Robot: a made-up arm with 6 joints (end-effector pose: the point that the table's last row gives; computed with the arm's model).
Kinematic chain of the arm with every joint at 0, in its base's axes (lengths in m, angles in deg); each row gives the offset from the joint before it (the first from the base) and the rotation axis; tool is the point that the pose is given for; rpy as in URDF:
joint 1: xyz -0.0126 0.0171 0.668 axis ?
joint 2: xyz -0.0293 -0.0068 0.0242 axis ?
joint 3: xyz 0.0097 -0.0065 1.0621 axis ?
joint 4: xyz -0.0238 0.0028 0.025 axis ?
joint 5: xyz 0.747 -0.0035 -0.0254 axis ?
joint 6: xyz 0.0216 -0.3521 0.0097 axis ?
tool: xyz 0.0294 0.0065 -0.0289 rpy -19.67 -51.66 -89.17
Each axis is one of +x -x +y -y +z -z.
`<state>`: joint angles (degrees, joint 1 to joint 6).
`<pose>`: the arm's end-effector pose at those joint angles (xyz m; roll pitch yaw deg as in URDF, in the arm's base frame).
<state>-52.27 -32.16 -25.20 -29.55 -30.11 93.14</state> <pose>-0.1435 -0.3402 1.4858 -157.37 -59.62 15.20</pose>
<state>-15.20 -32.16 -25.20 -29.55 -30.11 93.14</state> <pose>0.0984 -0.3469 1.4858 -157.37 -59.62 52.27</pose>
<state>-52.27 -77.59 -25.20 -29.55 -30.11 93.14</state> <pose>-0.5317 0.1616 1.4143 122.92 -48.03 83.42</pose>
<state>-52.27 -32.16 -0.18 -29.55 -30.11 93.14</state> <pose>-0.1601 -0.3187 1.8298 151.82 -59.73 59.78</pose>
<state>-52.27 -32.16 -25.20 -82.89 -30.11 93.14</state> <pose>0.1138 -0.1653 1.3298 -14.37 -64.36 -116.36</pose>
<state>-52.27 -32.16 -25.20 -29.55 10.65 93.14</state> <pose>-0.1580 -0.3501 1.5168 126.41 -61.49 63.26</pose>
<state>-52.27 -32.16 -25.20 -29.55 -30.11 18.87</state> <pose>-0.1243 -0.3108 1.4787 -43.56 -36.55 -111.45</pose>
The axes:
joint 1: +z
joint 2: +y
joint 3: -y
joint 4: -x
joint 5: -y
joint 6: -x

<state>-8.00 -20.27 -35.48 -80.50 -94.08 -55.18</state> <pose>0.2098 -0.0036 1.2032 -177.30 69.13 -161.27</pose>
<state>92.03 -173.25 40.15 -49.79 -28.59 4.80</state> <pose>0.2074 -0.9306 -0.5396 174.35 15.30 -16.92</pose>
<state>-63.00 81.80 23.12 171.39 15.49 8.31</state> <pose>0.9754 -1.1857 0.2261 -120.86 11.59 77.73</pose>
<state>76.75 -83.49 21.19 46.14 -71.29 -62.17</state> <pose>-0.0685 -1.4847 1.4862 11.54 19.40 -52.58</pose>
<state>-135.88 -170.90 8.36 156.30 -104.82 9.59</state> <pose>0.8329 0.4391 -0.5771 -93.50 23.31 21.94</pose>
